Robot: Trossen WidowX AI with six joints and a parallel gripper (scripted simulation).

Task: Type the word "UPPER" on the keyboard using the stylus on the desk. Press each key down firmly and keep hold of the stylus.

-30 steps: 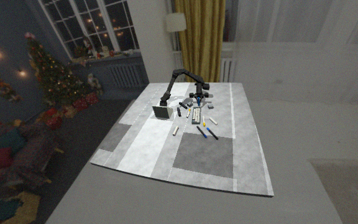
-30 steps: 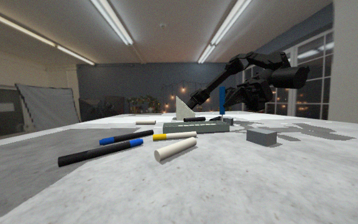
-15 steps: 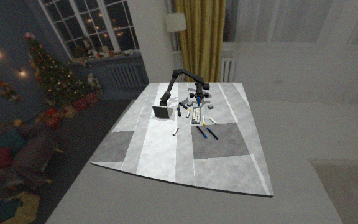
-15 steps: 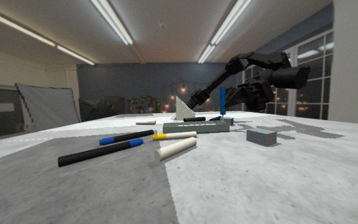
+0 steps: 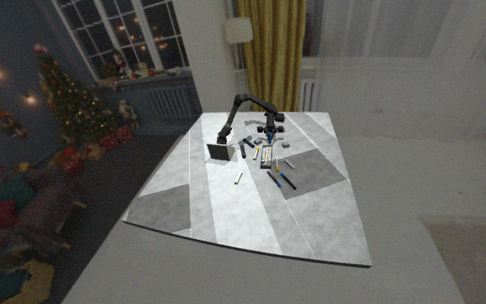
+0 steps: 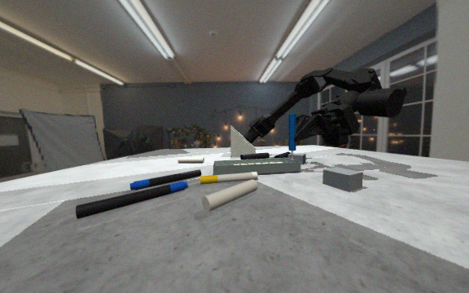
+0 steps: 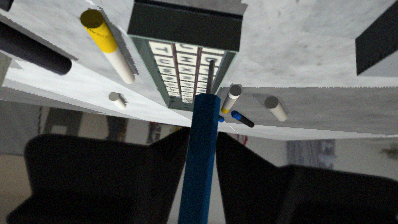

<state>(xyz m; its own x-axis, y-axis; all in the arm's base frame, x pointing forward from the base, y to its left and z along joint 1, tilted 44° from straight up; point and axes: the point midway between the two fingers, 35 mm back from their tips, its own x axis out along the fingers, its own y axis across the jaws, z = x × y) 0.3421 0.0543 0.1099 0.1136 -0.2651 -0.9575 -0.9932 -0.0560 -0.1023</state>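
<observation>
My gripper tip is now 110 mm short of the grey block, 50 mm to the right of it and 70 mm above it. Round my gripper tip: thin metal tip (50 mm below); then blue stylus (10 mm below).
</observation>
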